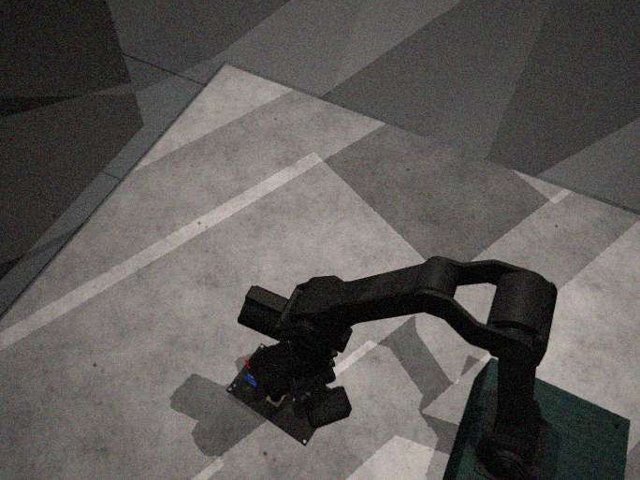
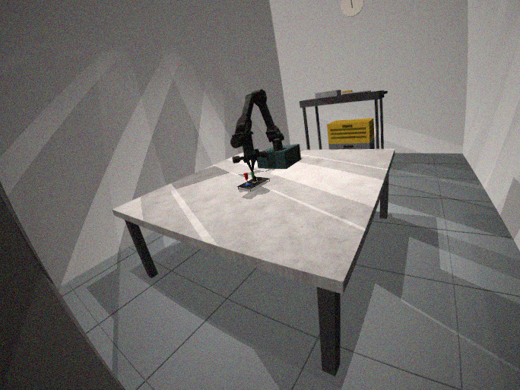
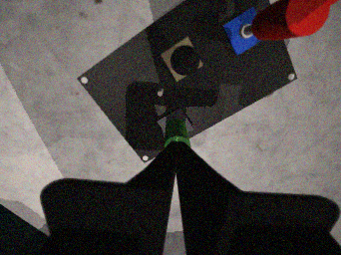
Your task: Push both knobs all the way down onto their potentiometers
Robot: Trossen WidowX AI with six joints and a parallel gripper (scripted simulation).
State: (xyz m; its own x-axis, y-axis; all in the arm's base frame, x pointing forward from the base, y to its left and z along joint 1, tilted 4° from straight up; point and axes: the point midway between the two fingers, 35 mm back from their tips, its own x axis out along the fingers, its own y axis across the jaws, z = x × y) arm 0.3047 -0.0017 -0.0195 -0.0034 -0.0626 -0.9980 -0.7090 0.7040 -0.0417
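Now: the green knob 2 cm below my gripper tip. Also, from my gripper tip: red knob 9 cm ahead, 2 cm to the left, 1 cm above.
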